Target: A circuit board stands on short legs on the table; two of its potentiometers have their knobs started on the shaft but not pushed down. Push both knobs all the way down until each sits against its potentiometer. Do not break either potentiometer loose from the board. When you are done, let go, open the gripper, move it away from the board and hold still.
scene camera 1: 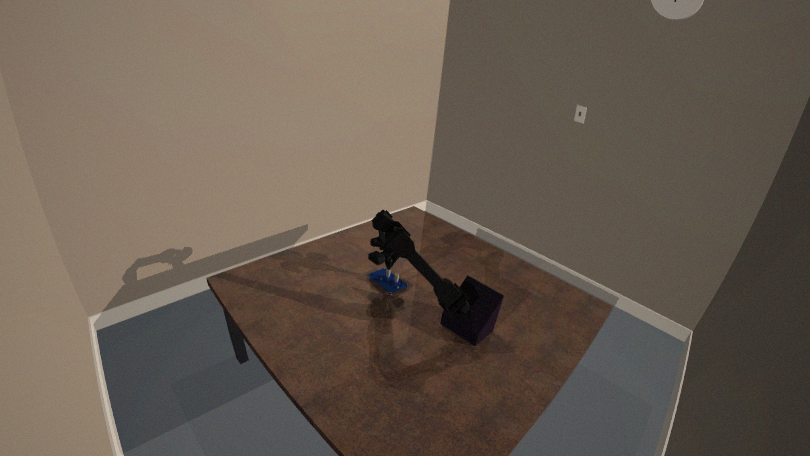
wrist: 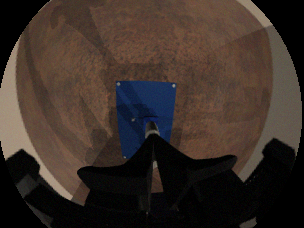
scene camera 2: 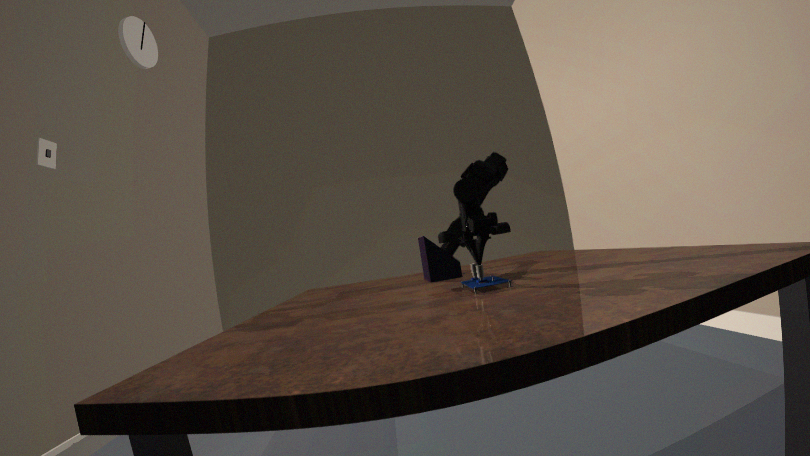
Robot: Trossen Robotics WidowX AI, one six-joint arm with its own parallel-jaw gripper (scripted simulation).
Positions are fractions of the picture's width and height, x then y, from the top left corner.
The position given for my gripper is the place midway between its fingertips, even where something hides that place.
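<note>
I can see my gripper (scene camera 2: 0.59,0.58), and you'd also spot the gripper (wrist: 0.50,0.60) in that other view.
</note>
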